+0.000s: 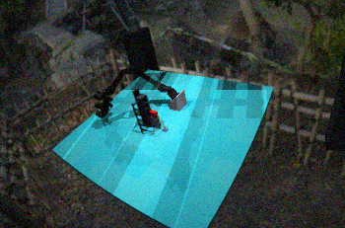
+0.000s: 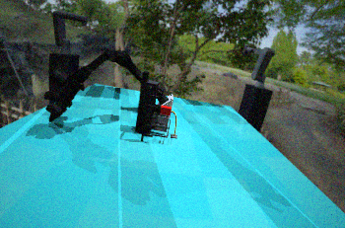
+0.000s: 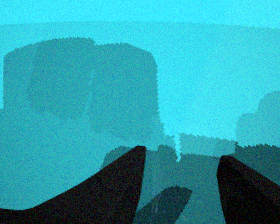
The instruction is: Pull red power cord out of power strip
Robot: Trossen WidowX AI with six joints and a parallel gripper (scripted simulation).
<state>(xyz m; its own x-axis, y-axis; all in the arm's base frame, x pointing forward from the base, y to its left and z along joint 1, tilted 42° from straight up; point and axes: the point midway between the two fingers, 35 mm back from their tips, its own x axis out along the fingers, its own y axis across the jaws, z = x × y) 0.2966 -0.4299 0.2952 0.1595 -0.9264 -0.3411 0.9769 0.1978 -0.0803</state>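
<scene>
Right now the red plug is 4 cm behind my gripper tip, 50 cm to the left of it and 12 cm above it. Also, from my gripper tip: grey square 3 cm behind, 58 cm to the left, 1 cm below.
</scene>
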